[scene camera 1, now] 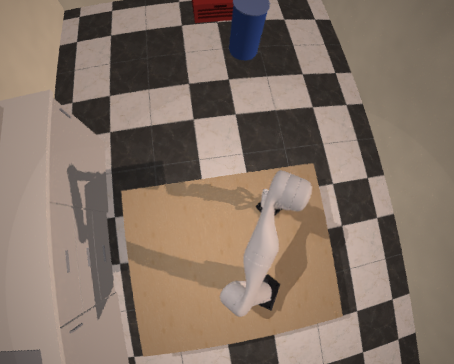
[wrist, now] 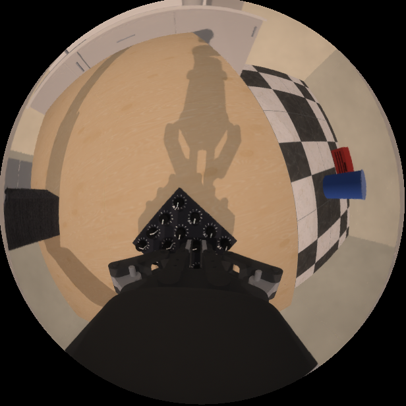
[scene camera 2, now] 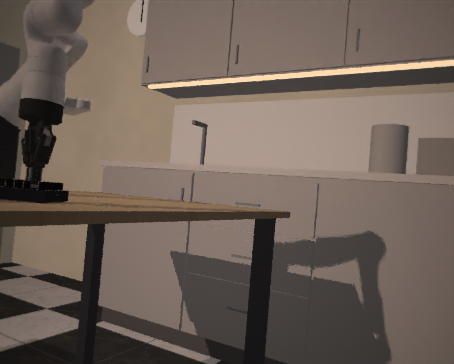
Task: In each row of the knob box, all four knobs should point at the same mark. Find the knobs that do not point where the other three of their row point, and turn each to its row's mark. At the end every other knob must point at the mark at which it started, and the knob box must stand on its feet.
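Seen in the pictures: gripper, fingertip midpoint: [scene camera 2: 32,187]; arm's base, origin of the base link: [scene camera 1: 261,291] [scene camera 2: 0,118].
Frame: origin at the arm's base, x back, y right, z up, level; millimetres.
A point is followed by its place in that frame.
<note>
The black knob box [scene camera 1: 260,208] @(z -171, x -373, y 131 mm) [scene camera 2: 52,196] @(z -181, x -426, y 180 mm) [wrist: 179,192] lies flat on the table, one corner pointing up in the wrist view. White pointer lines show on its knobs, such as the corner knob [wrist: 179,202], a left-edge knob [wrist: 165,218] and a right-edge knob [wrist: 210,230]; their exact marks are too small to read surely. My gripper [scene camera 2: 34,178] @(z -169, x -385, y 192 mm) [wrist: 196,246] points straight down over the box and is shut on an inner knob [wrist: 195,248], whose white line shows between the fingertips. Another knob [wrist: 196,265] shows nearer the gripper's body. The fingers and gripper body hide the box's near part.
The box stands on the wooden table [scene camera 1: 175,220] @(z -194, x -424, y -325 mm) [scene camera 2: 200,207] @(z -194, x -503, y -245 mm) [wrist: 120,150], near an edge. The arm's black base plate [scene camera 1: 273,292] @(z 27, x 10, y 46 mm) is on the same table. A blue cylinder [scene camera 1: 247,32] [wrist: 345,185] and a red box [scene camera 1: 212,11] [wrist: 342,159] stand on the floor beyond.
</note>
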